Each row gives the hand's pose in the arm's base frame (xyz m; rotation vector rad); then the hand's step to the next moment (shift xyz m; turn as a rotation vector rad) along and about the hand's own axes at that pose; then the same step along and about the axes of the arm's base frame.
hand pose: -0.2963 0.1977 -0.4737 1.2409 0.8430 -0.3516
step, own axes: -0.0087 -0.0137 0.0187 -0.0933 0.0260 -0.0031
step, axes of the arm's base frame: -0.0078 -0.0234 -0.0016 -0.0456 -0.0074 0.0852
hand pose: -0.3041 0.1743 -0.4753 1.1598 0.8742 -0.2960
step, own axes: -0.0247 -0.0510 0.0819 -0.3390 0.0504 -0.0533
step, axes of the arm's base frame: -0.0111 -0.0988 -0.0060 -0.2117 -0.0075 0.2747
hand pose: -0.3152 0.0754 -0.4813 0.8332 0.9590 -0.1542
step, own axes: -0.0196 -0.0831 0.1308 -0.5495 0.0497 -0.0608
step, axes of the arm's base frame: 0.0365 -0.1517 0.0076 -0.3410 -0.0517 0.4349
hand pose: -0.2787 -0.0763 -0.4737 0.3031 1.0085 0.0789
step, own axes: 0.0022 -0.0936 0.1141 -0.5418 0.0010 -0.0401
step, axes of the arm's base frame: 0.0903 -0.1133 0.0279 -0.3231 -0.1011 0.4249
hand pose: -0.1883 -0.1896 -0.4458 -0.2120 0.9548 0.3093
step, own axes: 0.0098 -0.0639 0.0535 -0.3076 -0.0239 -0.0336
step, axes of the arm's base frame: 0.0687 -0.0415 0.0246 -0.1832 -0.0837 0.2362
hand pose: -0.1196 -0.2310 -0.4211 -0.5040 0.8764 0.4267
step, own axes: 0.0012 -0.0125 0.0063 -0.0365 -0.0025 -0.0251
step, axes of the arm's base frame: 0.0114 -0.0062 0.0054 -0.0349 -0.0219 0.0166
